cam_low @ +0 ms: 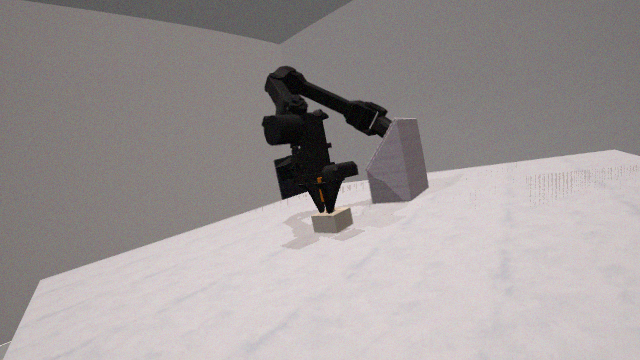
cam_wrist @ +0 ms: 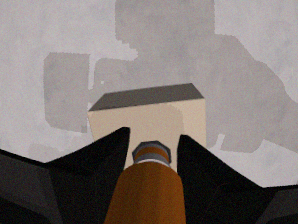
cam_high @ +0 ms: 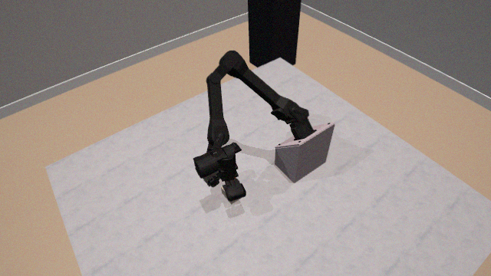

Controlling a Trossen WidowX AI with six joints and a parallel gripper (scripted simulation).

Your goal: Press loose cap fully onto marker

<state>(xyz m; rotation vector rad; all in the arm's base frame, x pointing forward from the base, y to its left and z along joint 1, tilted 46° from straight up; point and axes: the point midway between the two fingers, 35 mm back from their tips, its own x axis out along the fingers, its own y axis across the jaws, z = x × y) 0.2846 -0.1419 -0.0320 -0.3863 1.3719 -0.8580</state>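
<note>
The orange cap is 1 cm behind my gripper tip and 5 cm above it. The rest, counted from my gripper tip: beige holder block: 1 cm behind, 2 cm below.
</note>
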